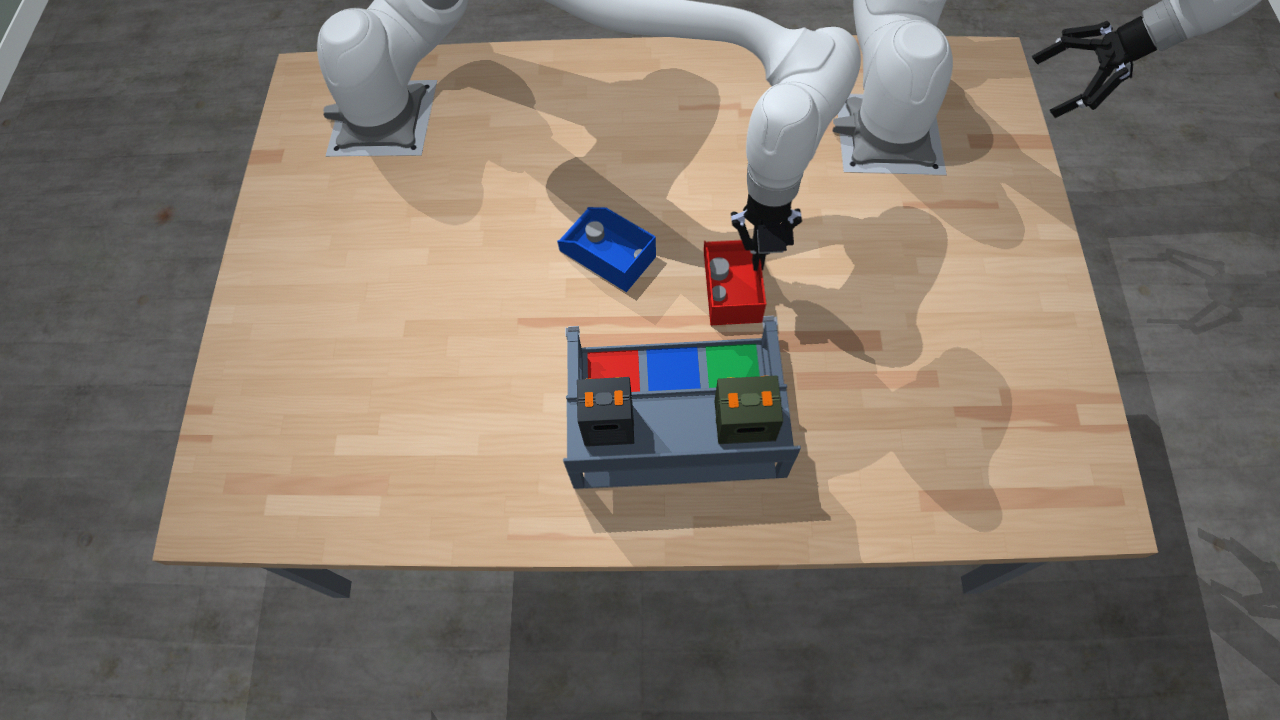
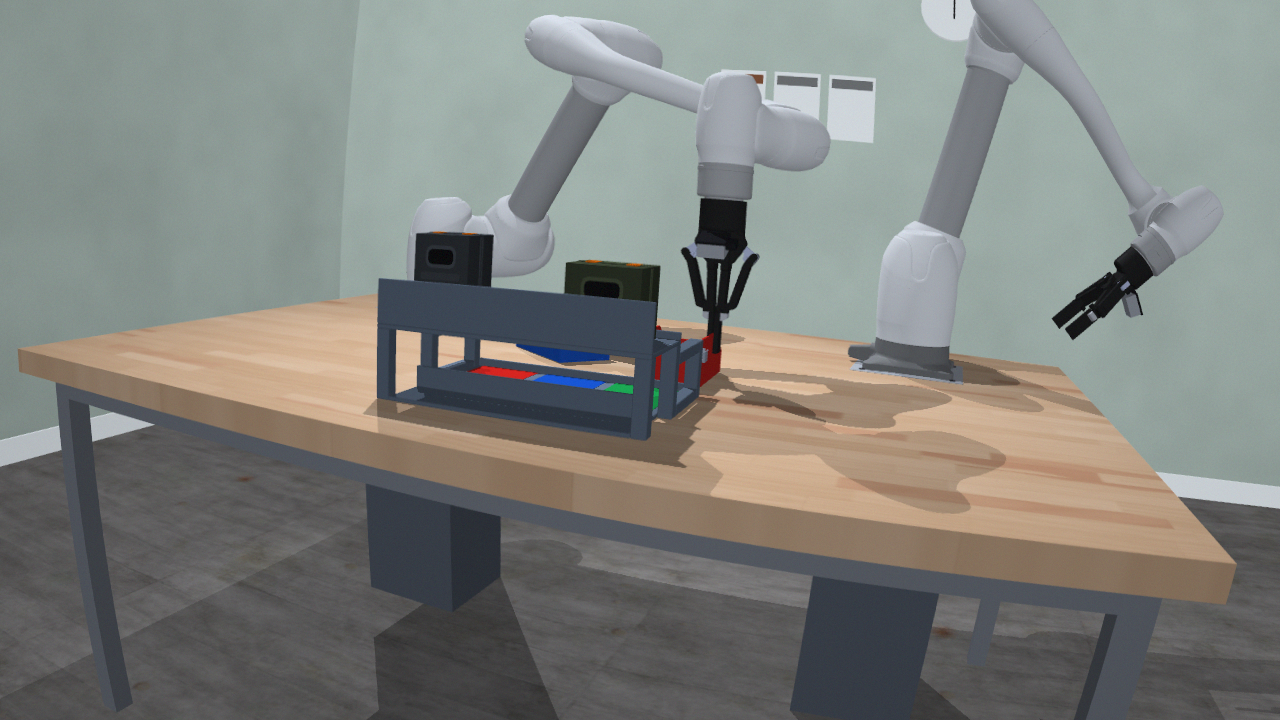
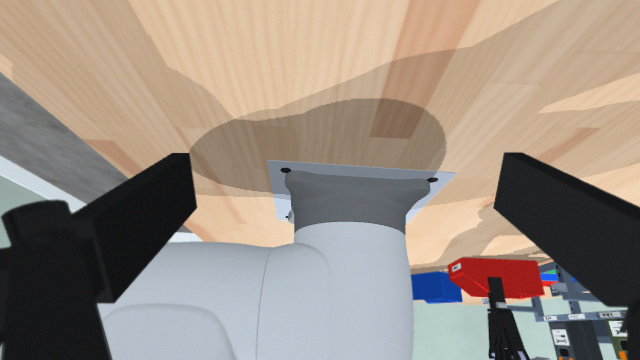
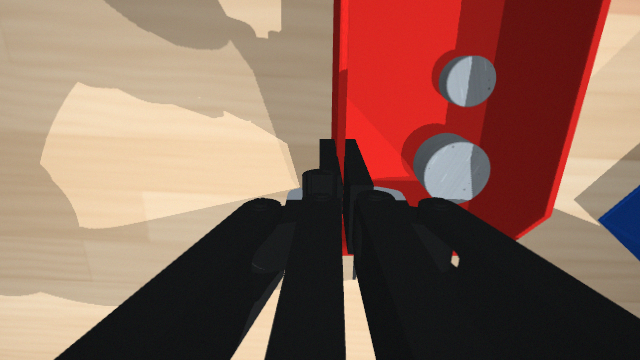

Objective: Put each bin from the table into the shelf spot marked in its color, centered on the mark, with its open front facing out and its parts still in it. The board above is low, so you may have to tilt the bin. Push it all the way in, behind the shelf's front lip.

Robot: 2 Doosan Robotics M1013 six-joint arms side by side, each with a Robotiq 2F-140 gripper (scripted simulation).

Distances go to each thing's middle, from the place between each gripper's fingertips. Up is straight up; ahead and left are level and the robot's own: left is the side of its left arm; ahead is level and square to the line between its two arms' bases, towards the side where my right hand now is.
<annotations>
My right hand (image 2: 712, 352) is 3 cm short of the red bin (image 1: 744, 286), 5 cm to the left of it and 4 cm above it. From my right hand the other things lie so: blue bin (image 1: 622, 238) (4 cm behind, 30 cm to the right, 4 cm below).
Now: left hand (image 1: 1043, 86) 660 mm to the left of the red bin, 470 mm short of it and 80 mm above it. From my left hand the other things lie so: blue bin (910 mm to the right, 400 mm ahead, 80 mm below).
</annotations>
